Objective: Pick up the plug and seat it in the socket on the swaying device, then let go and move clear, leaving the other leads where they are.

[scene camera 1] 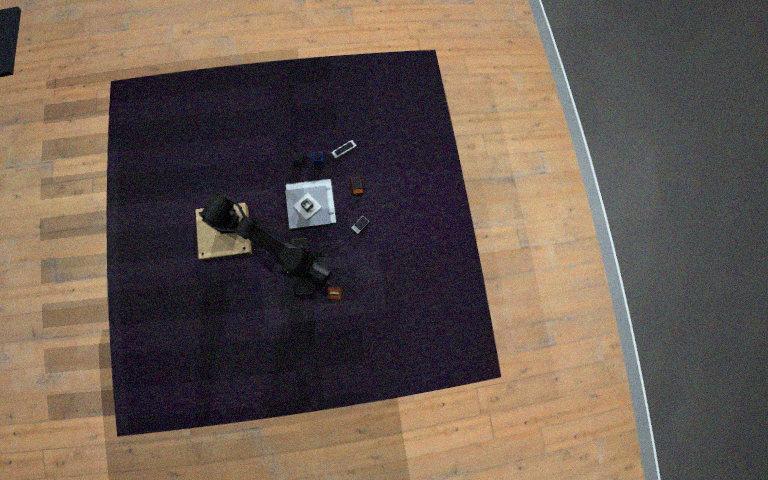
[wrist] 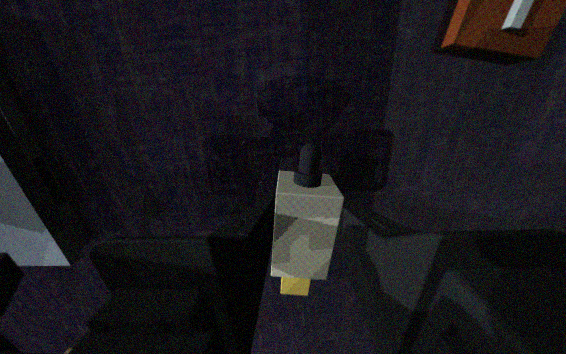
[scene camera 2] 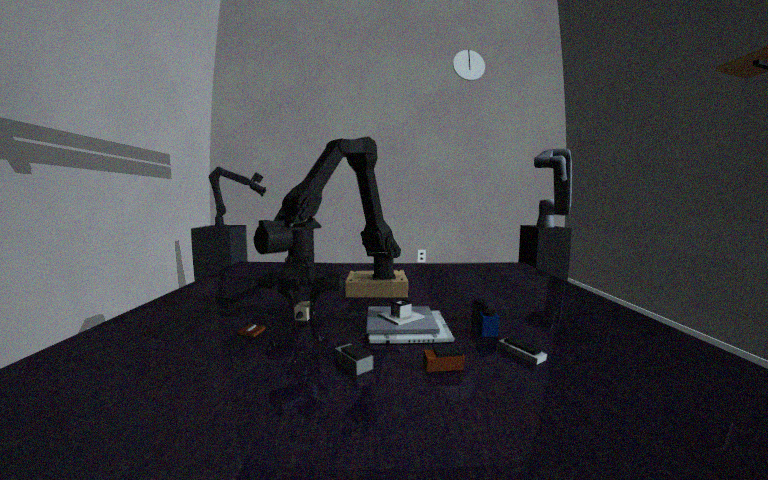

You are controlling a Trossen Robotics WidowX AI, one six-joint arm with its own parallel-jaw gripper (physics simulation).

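The plug (scene camera 2: 306, 310) (wrist: 306, 240), a cream block with a yellow end and a dark cord stub, is low at the dark mat; whether it touches the mat I cannot tell. My gripper (scene camera 2: 301, 305) (wrist: 301, 198) points down and is shut on the plug, one finger on each side of it. In scene camera 1 the arm hides the plug. The socket (scene camera 1: 306, 204) (scene camera 2: 401, 309) is a small open-topped box on a pale square plate (scene camera 1: 296, 208) (scene camera 2: 417, 318). The plate lies on a grey slab (scene camera 1: 323, 196) (scene camera 2: 378, 323) over a white one, beside the arm. Part of the slabs shows at the wrist view's left edge.
An orange block (scene camera 1: 334, 292) (scene camera 2: 252, 330) (wrist: 460, 25) with a pale strip lies close to the gripper. Beyond the slabs are a grey block (scene camera 1: 359, 224) (scene camera 2: 355, 360), another orange block (scene camera 1: 356, 186) (scene camera 2: 444, 361), a white bar (scene camera 1: 343, 148) (scene camera 2: 535, 357) and a blue block (scene camera 1: 318, 156) (scene camera 2: 489, 325).
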